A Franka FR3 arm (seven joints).
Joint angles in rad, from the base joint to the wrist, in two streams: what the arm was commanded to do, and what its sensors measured. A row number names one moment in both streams.
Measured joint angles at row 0:
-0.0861, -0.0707, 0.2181, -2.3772, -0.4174, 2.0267, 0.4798
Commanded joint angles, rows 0 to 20:
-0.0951, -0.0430, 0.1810, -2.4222, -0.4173, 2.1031, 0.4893
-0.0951, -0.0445, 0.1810, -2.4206, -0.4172, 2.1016, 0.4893
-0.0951, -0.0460, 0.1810, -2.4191, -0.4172, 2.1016, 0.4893
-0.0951, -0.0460, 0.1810, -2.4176, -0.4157, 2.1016, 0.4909
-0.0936, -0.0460, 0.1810, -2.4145, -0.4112, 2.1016, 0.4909
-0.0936, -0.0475, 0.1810, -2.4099, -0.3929, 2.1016, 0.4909
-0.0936, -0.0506, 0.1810, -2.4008, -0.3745, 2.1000, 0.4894
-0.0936, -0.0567, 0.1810, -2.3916, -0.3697, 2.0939, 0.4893
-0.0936, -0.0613, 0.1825, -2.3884, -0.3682, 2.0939, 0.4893
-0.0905, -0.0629, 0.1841, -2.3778, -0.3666, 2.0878, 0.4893
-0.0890, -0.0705, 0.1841, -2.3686, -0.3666, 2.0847, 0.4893
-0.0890, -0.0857, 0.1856, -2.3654, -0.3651, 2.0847, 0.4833
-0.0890, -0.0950, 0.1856, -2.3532, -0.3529, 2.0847, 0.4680
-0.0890, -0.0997, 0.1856, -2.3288, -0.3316, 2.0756, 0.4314
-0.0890, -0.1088, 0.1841, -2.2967, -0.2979, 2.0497, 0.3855
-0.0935, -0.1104, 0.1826, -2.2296, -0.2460, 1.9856, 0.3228
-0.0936, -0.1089, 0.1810, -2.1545, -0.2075, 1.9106, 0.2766
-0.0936, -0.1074, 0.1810, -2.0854, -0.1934, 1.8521, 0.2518
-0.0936, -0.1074, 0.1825, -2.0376, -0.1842, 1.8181, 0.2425
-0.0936, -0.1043, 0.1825, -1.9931, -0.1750, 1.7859, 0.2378
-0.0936, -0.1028, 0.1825, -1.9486, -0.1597, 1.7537, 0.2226
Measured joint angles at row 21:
-0.0868, -0.1181, 0.1792, -2.0949, -0.2107, 1.8675, 0.2792
